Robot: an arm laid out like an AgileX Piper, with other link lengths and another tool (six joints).
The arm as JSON. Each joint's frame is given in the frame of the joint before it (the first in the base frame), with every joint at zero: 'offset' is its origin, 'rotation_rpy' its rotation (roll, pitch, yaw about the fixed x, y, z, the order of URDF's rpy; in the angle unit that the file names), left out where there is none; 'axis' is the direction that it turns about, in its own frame. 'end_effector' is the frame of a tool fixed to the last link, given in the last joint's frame.
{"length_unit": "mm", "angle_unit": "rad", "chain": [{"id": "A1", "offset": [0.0, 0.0, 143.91], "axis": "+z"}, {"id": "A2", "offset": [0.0, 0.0, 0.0], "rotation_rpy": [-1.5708, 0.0, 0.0], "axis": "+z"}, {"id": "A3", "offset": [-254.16, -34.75, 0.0], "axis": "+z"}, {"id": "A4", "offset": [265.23, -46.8, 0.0], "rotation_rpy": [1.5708, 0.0, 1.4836], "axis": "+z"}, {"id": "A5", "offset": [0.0, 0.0, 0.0], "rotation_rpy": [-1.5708, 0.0, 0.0], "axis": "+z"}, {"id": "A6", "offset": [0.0, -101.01, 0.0], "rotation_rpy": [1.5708, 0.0, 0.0], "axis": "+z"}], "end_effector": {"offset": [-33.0, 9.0, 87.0], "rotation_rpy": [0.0, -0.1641, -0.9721]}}
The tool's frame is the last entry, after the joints.
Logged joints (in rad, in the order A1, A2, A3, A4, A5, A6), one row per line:
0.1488, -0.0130, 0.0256, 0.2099, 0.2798, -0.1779
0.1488, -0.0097, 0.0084, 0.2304, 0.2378, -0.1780
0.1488, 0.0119, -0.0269, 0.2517, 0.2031, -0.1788
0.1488, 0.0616, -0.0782, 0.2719, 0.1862, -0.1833
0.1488, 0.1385, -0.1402, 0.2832, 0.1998, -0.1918
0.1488, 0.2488, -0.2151, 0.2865, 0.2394, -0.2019
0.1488, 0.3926, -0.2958, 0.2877, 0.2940, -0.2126
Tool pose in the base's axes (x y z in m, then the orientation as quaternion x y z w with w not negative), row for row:
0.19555, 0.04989, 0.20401, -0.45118, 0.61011, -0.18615, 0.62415
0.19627, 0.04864, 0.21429, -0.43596, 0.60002, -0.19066, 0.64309
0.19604, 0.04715, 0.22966, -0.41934, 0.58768, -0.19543, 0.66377
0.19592, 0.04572, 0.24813, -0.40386, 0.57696, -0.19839, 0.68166
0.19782, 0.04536, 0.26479, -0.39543, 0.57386, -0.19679, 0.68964
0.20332, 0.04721, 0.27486, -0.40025, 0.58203, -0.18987, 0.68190
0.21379, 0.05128, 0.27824, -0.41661, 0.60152, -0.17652, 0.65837
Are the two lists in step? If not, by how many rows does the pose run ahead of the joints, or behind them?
The pose runs 1 row behind the joints: the pose in row i belongs to the joints in row i - 1.
